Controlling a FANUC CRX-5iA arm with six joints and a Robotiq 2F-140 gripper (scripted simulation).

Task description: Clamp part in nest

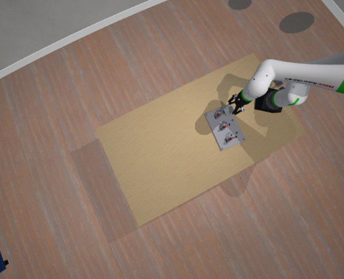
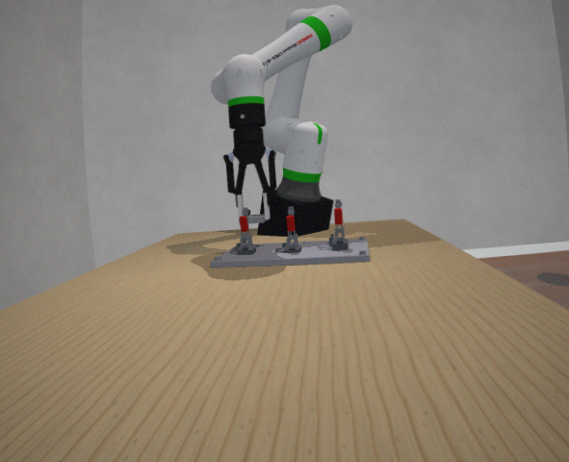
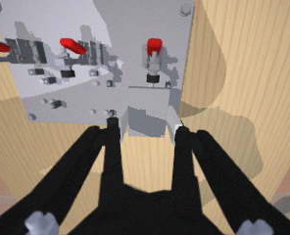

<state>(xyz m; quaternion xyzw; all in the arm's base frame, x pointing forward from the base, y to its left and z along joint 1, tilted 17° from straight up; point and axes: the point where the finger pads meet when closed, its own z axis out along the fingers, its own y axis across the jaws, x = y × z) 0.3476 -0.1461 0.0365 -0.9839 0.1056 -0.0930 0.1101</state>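
My hand is 110 mm above the grey fixture plate, 90 mm to the right of it and 70 mm short of it. The rest, counted from my hand: part (30 mm below).
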